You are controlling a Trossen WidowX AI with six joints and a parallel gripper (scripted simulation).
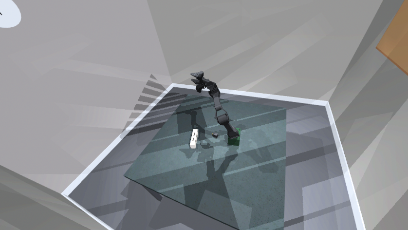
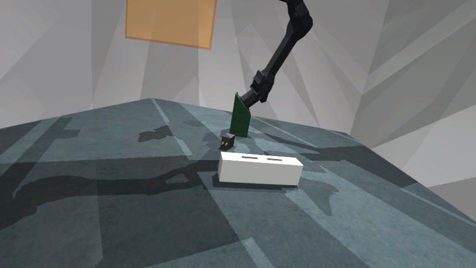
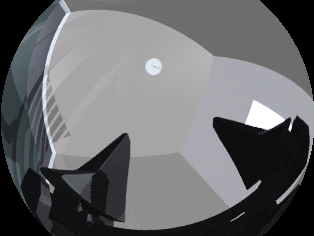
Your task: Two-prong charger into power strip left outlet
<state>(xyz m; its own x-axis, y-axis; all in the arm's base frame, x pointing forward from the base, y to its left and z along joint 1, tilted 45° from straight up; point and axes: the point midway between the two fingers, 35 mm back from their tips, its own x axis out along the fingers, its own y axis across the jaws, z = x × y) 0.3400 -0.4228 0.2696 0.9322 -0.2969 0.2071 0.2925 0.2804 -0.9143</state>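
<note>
Right now my gripper tip is 160 mm past the charger, 70 mm to the right of it and 610 mm above it.
</note>
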